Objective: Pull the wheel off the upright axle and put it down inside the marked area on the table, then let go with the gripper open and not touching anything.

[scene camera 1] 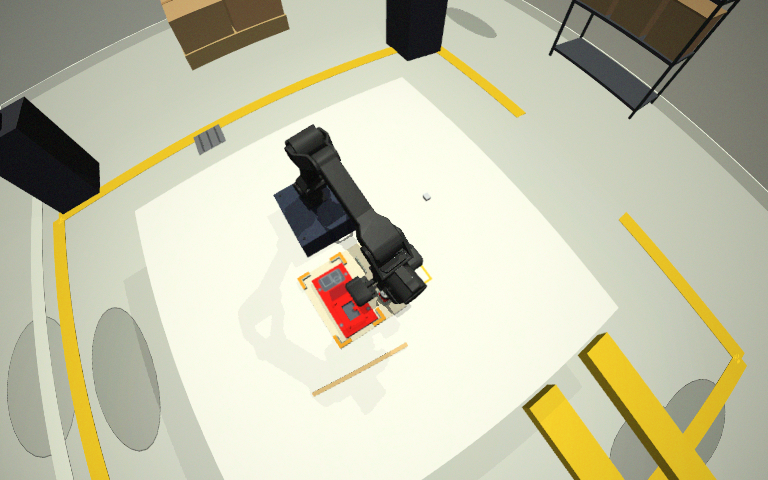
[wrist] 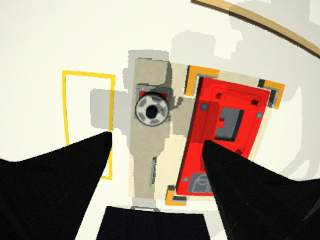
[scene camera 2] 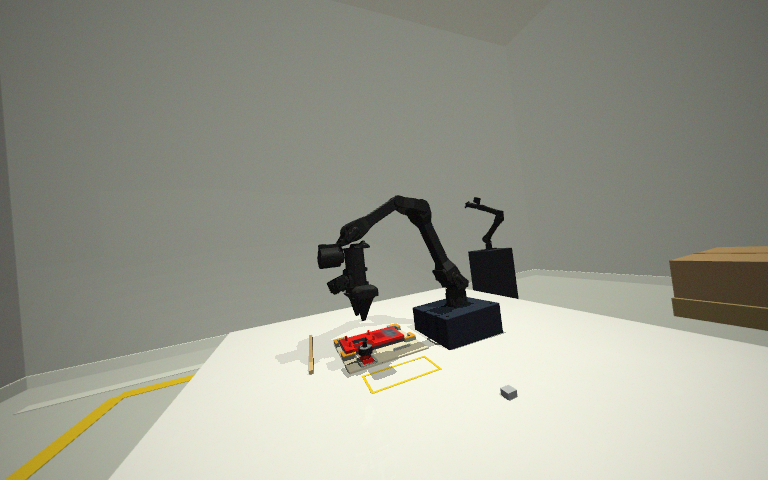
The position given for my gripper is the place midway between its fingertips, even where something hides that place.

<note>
My gripper (scene camera 2: 360,318) is open, with nothing in its grasp. Also in view: a red plate (scene camera 2: 380,338).
My gripper is seen too in scene camera 1 (scene camera 1: 385,284) and in the wrist view (wrist: 158,142).
</note>
